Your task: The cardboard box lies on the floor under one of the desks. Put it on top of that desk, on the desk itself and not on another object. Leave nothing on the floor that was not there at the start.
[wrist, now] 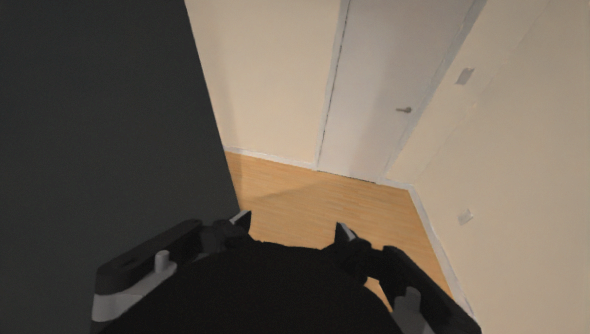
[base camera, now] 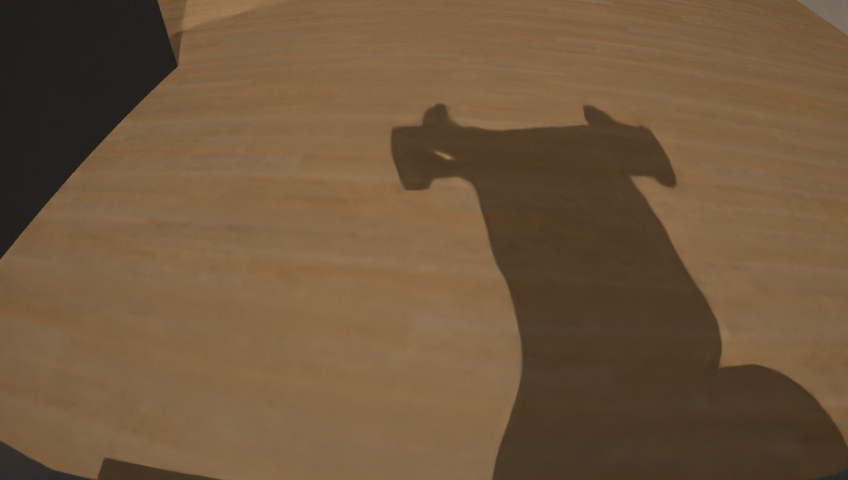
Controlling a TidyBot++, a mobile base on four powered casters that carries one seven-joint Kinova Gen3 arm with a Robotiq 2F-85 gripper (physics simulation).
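Frame: origin at the arm's base, x ahead, y left, z up, level; centimetres.
Seen in the pictures: gripper, fingertip midpoint: (wrist: 292,226).
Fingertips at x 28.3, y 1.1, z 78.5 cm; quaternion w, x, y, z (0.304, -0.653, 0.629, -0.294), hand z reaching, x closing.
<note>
A point is followed by its place in that frame.
My gripper (wrist: 292,226) @[x 28.3, y 1.1, z 78.4 cm] is open and empty, its two fingers apart at the bottom middle of the wrist view, with wooden floor beyond them. The cardboard box does not show in the base camera view or the wrist view. No desk can be made out in either view.
A tall dark panel (base camera: 65,89) @[x 66.2, y 56.9, z -28.0 cm] (wrist: 100,115) @[x 52.9, y 58.4, z 74.5 cm] stands close on the left. The wooden floor (base camera: 267,356) @[x 30.8, y 14.8, z -39.7 cm] (wrist: 295,215) @[x 108.2, y 4.8, z -39.6 cm] bears the arm's shadow. A pale door (wrist: 375,90) @[x 178.2, y -50.6, z 65.0 cm] with a handle is at the back, and a cream wall (wrist: 525,175) @[x 101.2, y -121.7, z 44.5 cm] with a white baseboard runs along the right.
</note>
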